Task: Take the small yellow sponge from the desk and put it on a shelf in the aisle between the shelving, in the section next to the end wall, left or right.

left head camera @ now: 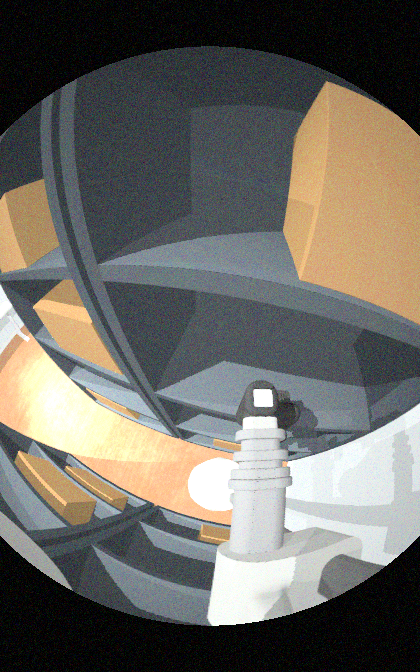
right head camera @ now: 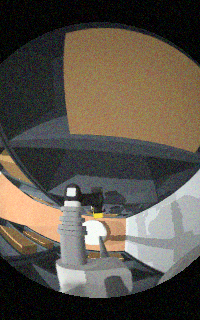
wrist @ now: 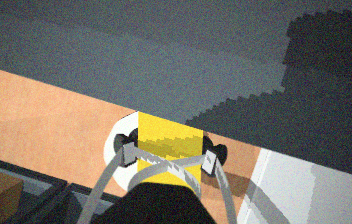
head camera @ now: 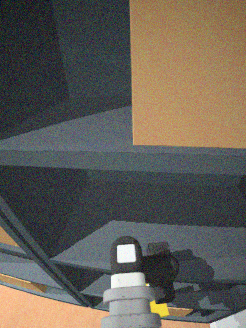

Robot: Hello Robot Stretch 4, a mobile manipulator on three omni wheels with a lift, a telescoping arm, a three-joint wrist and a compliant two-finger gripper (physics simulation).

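Places are measured from the robot's base along level axes (x ahead, y left, z up), in metres.
Where they show: gripper, fingertip midpoint: [wrist: 170, 144]; robot's base, origin of the base link: [left head camera: 216, 482] [right head camera: 92, 231].
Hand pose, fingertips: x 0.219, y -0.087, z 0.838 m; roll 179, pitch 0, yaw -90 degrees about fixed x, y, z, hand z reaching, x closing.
Each offset is from my fingertips to the top centre of the thing. Level surfaces: height alone.
The small yellow sponge {0.006 m back, 0.000 m left, 0.044 m up} [head camera: 160, 308] [right head camera: 98, 215] [wrist: 170, 127] is between the fingertips of my gripper [wrist: 170, 144], which is shut on it. In the wrist view, the front edge of a grey shelf board {0.125 m up} [wrist: 115, 65] cuts across the sponge and hides its far end. In the head views, the gripper's dark wrist is at the front of the lower compartment, over the shelf board [head camera: 107, 237] [left head camera: 215, 382] [right head camera: 82, 184], and the sponge hangs below the wrist. The fingertips are hard to make out in the head views. The pale end wall [left head camera: 360, 485] [right head camera: 150, 237] [wrist: 295, 187] is on the right.
A large cardboard box {0.178 m ahead, 0.181 m right, 0.852 m up} [head camera: 190, 75] [left head camera: 365, 200] [right head camera: 125, 85] stands on the shelf above. A dark upright [left head camera: 115, 330] divides the shelving on the left. Opposite shelving with boxes [left head camera: 55, 492] stands across the wooden floor {0.865 m down} [left head camera: 150, 475]. A white round shape [left head camera: 212, 484] [right head camera: 95, 234] is low beside the arm.
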